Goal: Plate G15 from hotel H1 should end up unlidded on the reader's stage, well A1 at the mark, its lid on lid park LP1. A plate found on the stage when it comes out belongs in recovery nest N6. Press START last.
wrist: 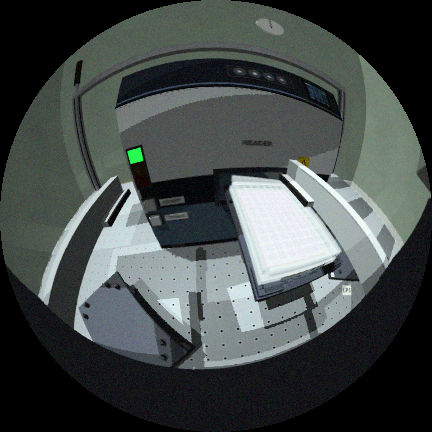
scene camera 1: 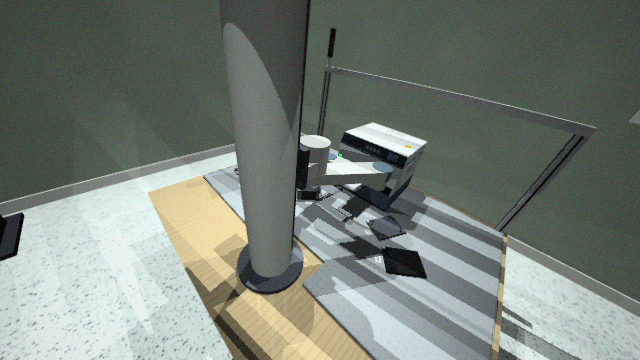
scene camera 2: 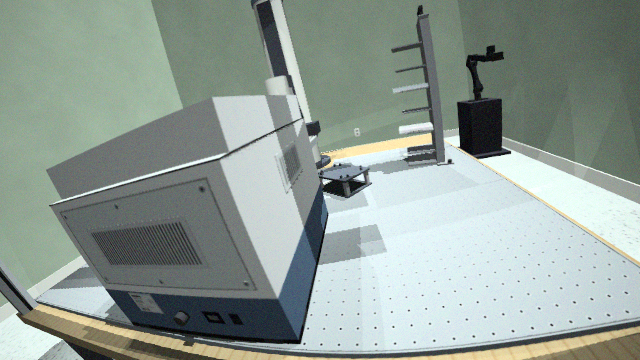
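Observation:
My gripper is open and empty in the wrist view. Its right finger overlaps the far right edge of a pale plate in the view; its left finger stands well to the left. The plate, with a pale grid and clear rims, lies on the dark stage at the front of the reader. Its name, its well A1 and whether it is lidded cannot be told. The LP1 label shows right of the stage, beside a dark pad. Two small buttons have unreadable labels. G15 cannot be identified.
A dark raised stand is at lower left in the wrist view. A shelf tower holds pale plates. Two dark pads lie beyond the arm column. A framed screen stands behind the reader.

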